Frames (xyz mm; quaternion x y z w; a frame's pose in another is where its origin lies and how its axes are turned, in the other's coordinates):
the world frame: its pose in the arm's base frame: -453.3 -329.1 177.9 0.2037 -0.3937 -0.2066 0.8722
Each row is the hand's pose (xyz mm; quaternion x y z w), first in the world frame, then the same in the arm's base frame.
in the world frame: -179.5 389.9 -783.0 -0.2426 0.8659 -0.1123 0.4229
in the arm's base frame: 119.9 239.5 -203.5 0.0977 0.6617 -0.1044 0.7360
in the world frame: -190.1 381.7 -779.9 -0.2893 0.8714 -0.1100 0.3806
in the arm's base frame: 109.4 237.6 -212.3 0.0485 0.6924 -0.1110 0.7113
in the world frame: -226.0 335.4 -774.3 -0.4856 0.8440 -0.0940 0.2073
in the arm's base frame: 74.1 216.7 -254.5 -0.1699 0.7740 -0.1441 0.5926
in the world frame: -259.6 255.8 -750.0 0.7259 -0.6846 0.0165 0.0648
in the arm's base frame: 19.2 163.3 -301.3 -0.4984 0.7760 -0.1473 0.3575
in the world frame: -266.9 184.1 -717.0 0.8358 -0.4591 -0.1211 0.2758
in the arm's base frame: -25.0 101.2 -322.8 -0.7380 0.6570 -0.0729 0.1355
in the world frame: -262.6 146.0 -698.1 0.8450 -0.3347 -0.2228 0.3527
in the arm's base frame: -44.6 63.6 -328.5 -0.8274 0.5600 0.0027 0.0423
